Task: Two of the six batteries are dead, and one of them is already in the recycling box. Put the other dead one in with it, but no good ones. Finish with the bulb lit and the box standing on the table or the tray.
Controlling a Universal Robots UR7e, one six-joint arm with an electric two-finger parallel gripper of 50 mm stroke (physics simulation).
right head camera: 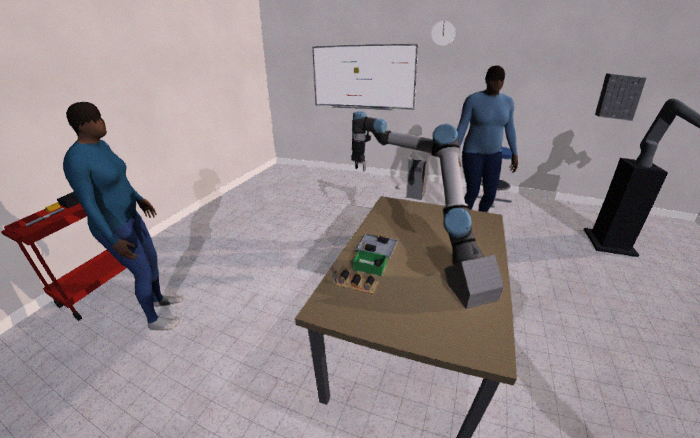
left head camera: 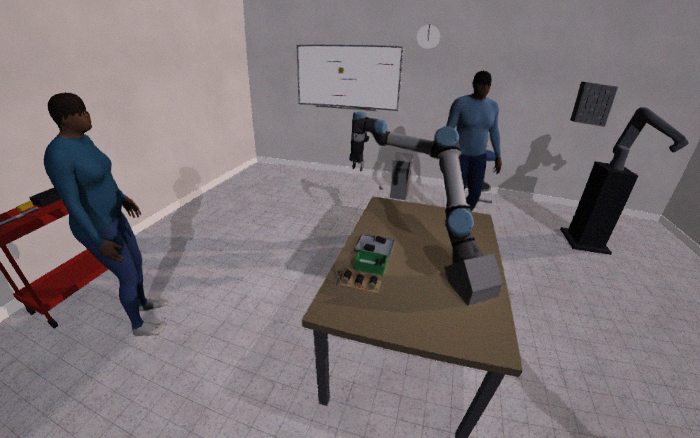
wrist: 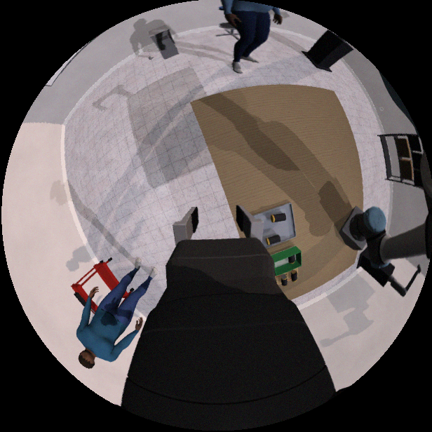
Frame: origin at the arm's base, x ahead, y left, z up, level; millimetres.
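Where they show: gripper, between the fingertips: (right head camera: 360, 169) (left head camera: 357, 169); arm's base, origin of its link: (right head camera: 468, 262) (left head camera: 468, 260).
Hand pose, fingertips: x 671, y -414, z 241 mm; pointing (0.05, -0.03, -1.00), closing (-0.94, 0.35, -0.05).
Things, the pixels of their top centre, and the offset from my fingertips. Level surfaces: height alone.
- green recycling box, centre of its top: (right head camera: 370, 258) (left head camera: 371, 257) 191 mm back, 442 mm left, 302 mm down
- table with one dark battery, centre of its top: (right head camera: 376, 263) (left head camera: 377, 262) 227 mm back, 444 mm left, 325 mm down
- grey tray, centre of its top: (right head camera: 377, 244) (left head camera: 375, 244) 177 mm back, 243 mm left, 350 mm down
- table, height of its surface: 362 mm down
The green recycling box (left head camera: 368, 269) (right head camera: 367, 267) (wrist: 288, 270) stands on the table with one dark battery (left head camera: 379, 262) (right head camera: 378, 262) (wrist: 292, 259) inside. Behind it, the grey tray (left head camera: 381, 248) (right head camera: 385, 248) (wrist: 288, 228) holds two batteries lying down, a nearer one (left head camera: 369, 247) (right head camera: 370, 247) (wrist: 273, 240) and a farther one (left head camera: 380, 239) (right head camera: 383, 239) (wrist: 278, 218). In front, a wooden board holds three batteries (left head camera: 359, 279) (right head camera: 356, 280); two of them show in the wrist view (wrist: 284, 280). The bulb is too small to judge. My gripper (left head camera: 357, 166) (right head camera: 360, 167) (wrist: 216, 213) is open and empty, high up beyond the table's left edge.
The arm's grey base block (left head camera: 483, 278) (right head camera: 482, 281) stands on the right of the table (left head camera: 412, 320) (right head camera: 407, 320) (wrist: 280, 125). One person (left head camera: 82, 170) (wrist: 107, 335) stands left by a red cart; another person (left head camera: 473, 123) (right head camera: 487, 121) stands behind the table.
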